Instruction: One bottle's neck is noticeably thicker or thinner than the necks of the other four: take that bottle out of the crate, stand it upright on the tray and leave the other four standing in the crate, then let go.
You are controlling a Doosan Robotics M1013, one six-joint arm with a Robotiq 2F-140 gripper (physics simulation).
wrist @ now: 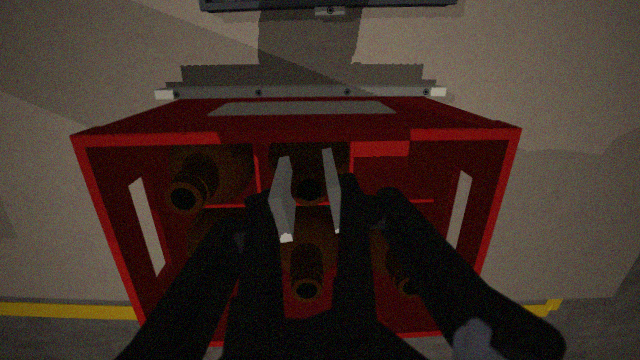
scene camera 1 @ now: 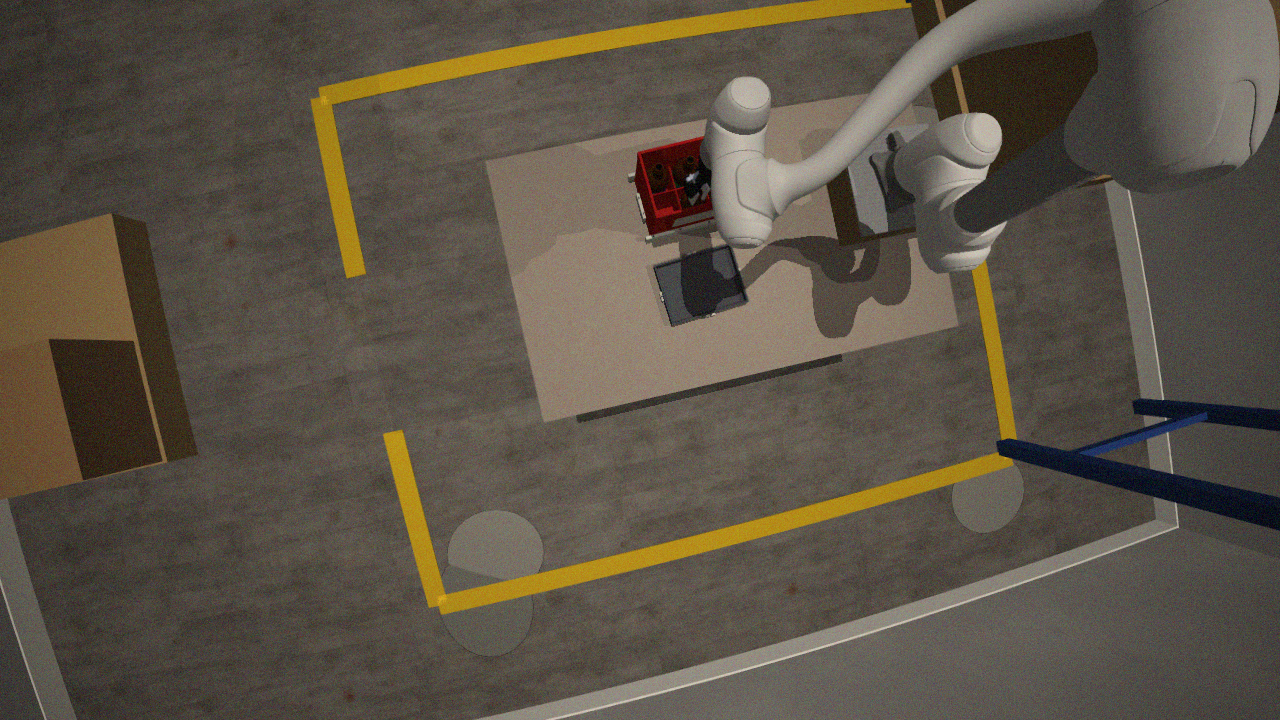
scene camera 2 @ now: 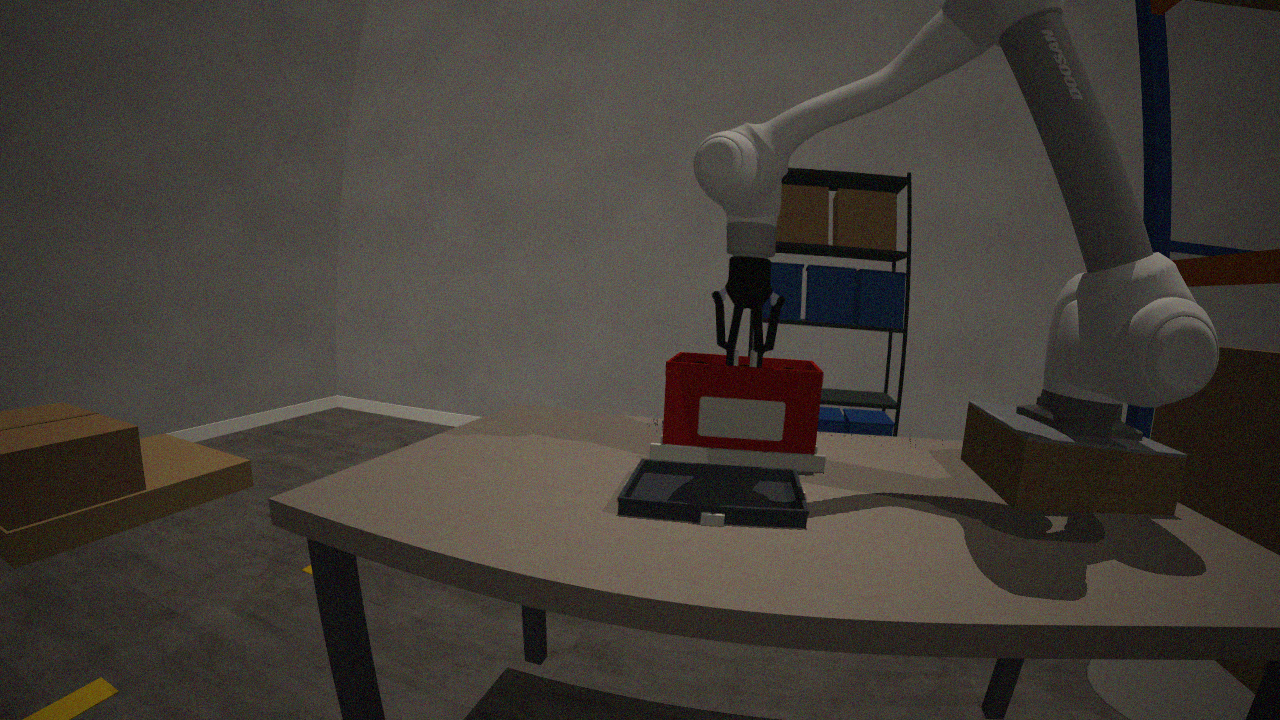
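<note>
The red crate stands upright beside the dark tray, on which no bottle stands. My gripper points down, fingertips at the crate's rim, shut on the neck of the brown bottle in the middle compartment of the tray-side row. In the wrist view a bottle stands left of it. In the far row are a middle bottle, a right bottle and a left bottle mostly hidden by a finger. The tray-side right compartment holds no bottle. Neck widths are hard to compare.
The crate and tray are on a beige table. A pale strip runs along the crate's foot, between it and the tray. The arm's base stands on a brown box at the right. A shelf unit stands behind.
</note>
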